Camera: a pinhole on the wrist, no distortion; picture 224 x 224 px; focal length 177.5 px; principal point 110.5 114.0 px. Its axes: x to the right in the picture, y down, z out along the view. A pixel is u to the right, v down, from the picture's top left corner.
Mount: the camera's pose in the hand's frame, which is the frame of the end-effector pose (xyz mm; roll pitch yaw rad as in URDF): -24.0 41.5 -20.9 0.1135 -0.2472 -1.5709
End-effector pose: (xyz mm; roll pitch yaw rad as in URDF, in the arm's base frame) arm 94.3 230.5 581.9 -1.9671 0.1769 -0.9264
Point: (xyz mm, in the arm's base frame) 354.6 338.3 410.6
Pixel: 159 206
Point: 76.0 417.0 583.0
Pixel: outside the picture
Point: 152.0 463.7 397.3
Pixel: 105 78
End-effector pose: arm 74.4 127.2 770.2 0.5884 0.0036 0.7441
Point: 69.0 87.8 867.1
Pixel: 170 123
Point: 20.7 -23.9 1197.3
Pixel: 100 87
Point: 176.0 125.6 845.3
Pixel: outside the picture
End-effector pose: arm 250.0 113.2 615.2 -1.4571 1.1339 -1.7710
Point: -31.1 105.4 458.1
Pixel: behind the camera
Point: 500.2 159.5 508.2
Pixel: 73 192
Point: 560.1 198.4 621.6
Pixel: 86 110
